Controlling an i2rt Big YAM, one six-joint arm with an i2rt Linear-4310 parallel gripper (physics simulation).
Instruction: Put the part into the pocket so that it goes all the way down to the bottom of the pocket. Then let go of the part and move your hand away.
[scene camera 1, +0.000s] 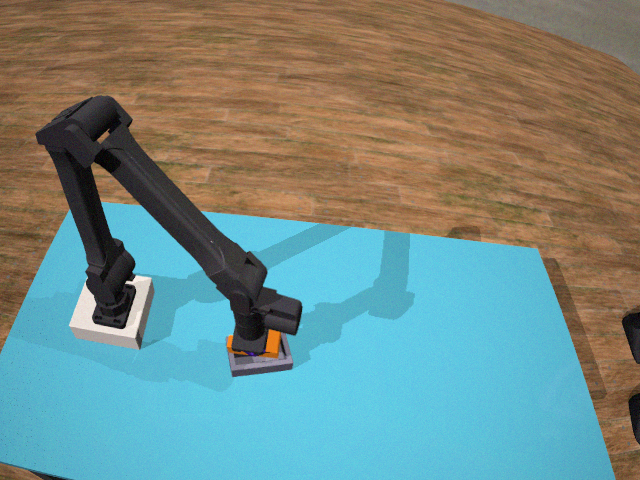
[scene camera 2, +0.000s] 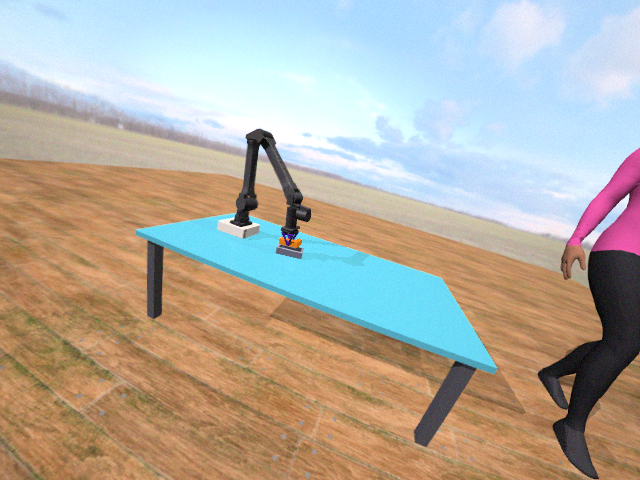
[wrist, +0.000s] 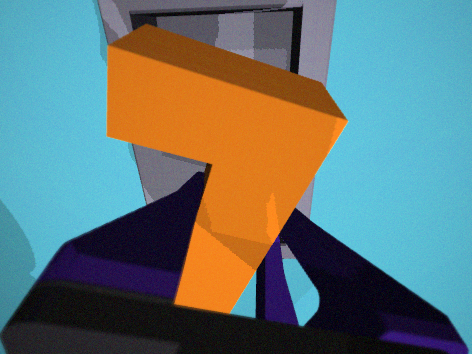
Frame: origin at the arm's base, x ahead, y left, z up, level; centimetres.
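Seen in the pictures: gripper, fingertip midpoint: (scene camera 1: 253, 349) (scene camera 2: 288, 244) (wrist: 233, 192); arm's base, origin of the base link: (scene camera 1: 115, 306) (scene camera 2: 241, 223).
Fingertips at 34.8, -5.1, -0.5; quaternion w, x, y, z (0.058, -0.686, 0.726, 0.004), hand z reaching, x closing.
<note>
Pixels of each thing's top centre, then the offset from my fingertips to it, as dx, dy, dz. Level surfaces: height alone.
- orange L-shaped part, middle of its top: (wrist: 182, 246) (scene camera 1: 254, 335) (scene camera 2: 291, 237) +0.0, +1.4, +3.8
- grey block with the pocket, middle of its top: (wrist: 222, 152) (scene camera 1: 258, 349) (scene camera 2: 290, 247) +1.1, +0.9, -1.6
- blue table, its level: dz -5.2
The orange L-shaped part (scene camera 1: 274, 343) (scene camera 2: 296, 242) (wrist: 227, 125) is in my gripper (scene camera 1: 252, 353) (scene camera 2: 289, 240) (wrist: 233, 192), whose purple fingers are shut on one of its legs. The grey block with the pocket (scene camera 1: 262, 368) (scene camera 2: 289, 252) (wrist: 318, 40) sits on the table under the part. The part is above the block's rim, not down in the pocket. In the wrist view its edges are turned at an angle to the pocket's edges, and it covers much of the pocket. Some of the pocket floor shows past its far edge. The exact height of the gap is hard to tell.
The arm's white base block (scene camera 1: 104, 335) (scene camera 2: 231, 227) stands to the left of the grey block on the blue table (scene camera 1: 413, 387) (scene camera 2: 372, 304). A person in a pink top (scene camera 2: 615, 222) is beyond the table's right end.
</note>
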